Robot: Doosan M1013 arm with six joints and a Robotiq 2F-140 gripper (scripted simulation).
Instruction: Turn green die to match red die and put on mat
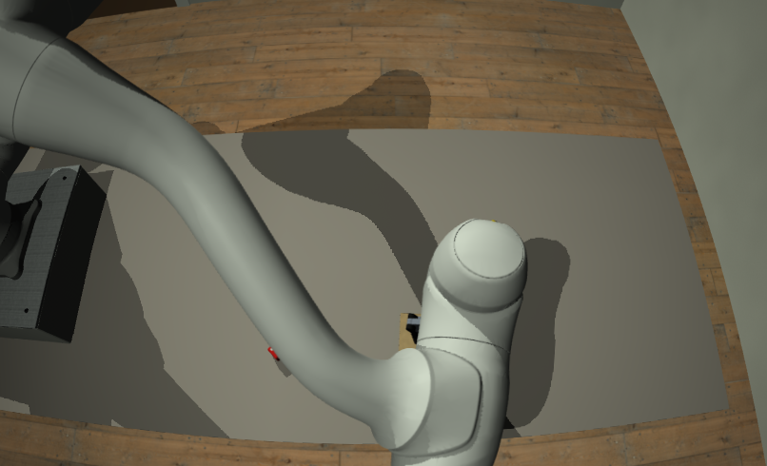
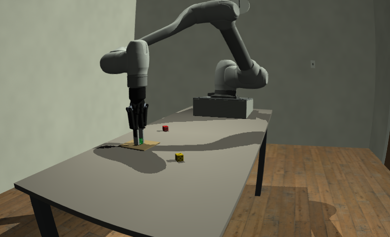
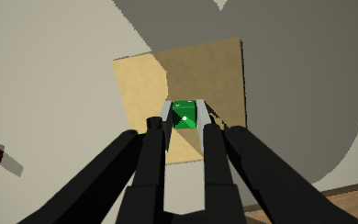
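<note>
The green die lies 2 cm below my hand. Also, from my hand: tan mat (4 cm below); red die (29 cm behind, 3 cm below); yellow die (24 cm to the left, 13 cm ahead, 3 cm below).
</note>
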